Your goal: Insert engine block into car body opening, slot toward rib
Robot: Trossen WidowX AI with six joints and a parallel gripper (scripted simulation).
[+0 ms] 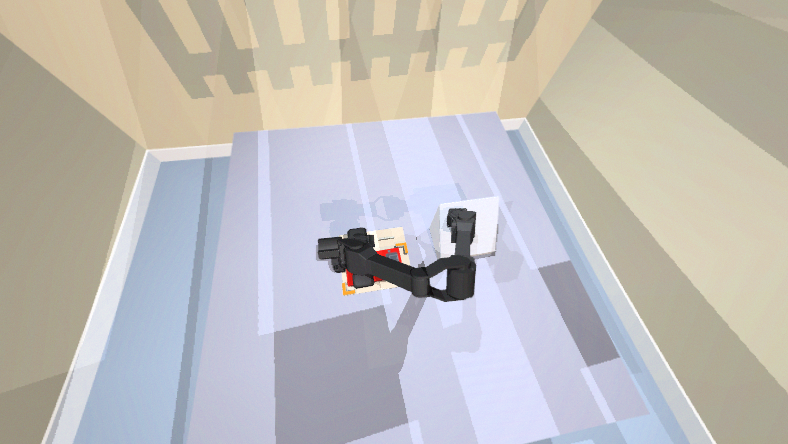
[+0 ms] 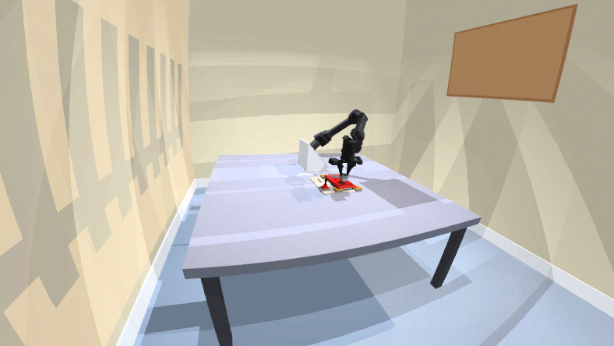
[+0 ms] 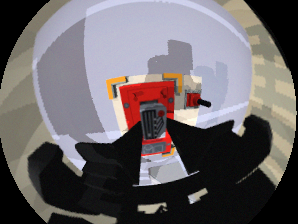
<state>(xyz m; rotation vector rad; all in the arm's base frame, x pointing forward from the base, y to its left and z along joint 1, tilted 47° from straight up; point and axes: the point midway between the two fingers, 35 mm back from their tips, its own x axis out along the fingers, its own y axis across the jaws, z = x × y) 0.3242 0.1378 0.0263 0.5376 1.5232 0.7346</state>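
Right now my gripper tip is 10 mm above the grey engine block.
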